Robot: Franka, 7 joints.
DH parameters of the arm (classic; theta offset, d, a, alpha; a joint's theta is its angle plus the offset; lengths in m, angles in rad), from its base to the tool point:
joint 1: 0 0.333 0 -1.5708
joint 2: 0 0 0 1.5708
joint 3: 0 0.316 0.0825 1.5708
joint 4: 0 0 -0.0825 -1.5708
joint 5: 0 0.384 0 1.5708
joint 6: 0 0 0.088 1.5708
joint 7: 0 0.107 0 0
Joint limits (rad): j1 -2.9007..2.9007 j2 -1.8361..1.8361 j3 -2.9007..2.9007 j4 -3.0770..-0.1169 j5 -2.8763..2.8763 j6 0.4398..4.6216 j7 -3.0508..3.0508
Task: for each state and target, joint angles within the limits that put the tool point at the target. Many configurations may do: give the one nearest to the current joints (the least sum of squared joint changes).
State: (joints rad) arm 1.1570 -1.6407 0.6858 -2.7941 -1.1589 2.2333 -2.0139
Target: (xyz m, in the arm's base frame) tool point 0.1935 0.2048 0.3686
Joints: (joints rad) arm 0.6172 -0.8918 0.4087 -3.0373 -1.1823 2.2212 -2.0139
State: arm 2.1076 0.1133 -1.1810 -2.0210 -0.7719 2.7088 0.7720
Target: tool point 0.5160 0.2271 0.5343
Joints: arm 1.7043 -0.3252 -1.2438 -2.1173 -0.7909 2.7338 0.7720
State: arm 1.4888 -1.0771 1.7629 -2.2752 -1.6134 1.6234 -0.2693
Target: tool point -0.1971 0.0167 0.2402
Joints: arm 1.9079 -0.7430 2.2505 -3.0598 -1.0841 1.3187 -0.2693
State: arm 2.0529 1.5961 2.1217 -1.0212 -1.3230 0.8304 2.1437
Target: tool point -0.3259 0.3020 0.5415
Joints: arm 1.5337 1.6953 2.4425 -1.7679 -0.9464 0.4398 2.1437
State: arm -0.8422 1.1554 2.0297 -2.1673 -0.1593 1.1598 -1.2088
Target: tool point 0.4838 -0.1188 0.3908
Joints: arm -1.4847 1.2965 1.6785 -1.8165 -0.2876 1.0848 -1.2088
